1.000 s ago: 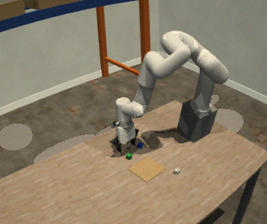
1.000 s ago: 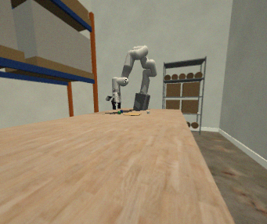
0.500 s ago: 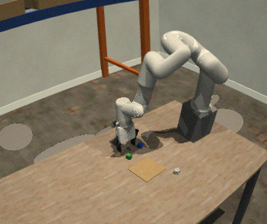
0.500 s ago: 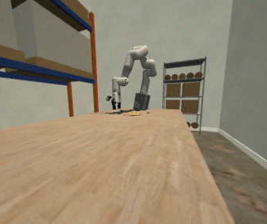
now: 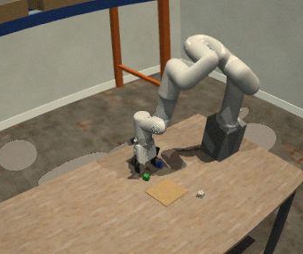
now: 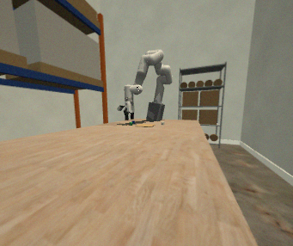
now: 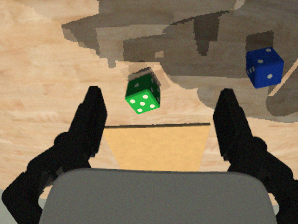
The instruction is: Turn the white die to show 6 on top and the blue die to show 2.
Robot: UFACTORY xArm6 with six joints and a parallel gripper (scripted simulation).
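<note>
Right now the green die is 4 cm below my hand, 2 cm to the left of it and 2 cm ahead of it. Round my hand: blue die (9 cm behind, 4 cm below); then tan mat (15 cm to the left, 5 cm below, 2 cm ahead); then white die (29 cm to the left, 5 cm behind, 4 cm below).
</note>
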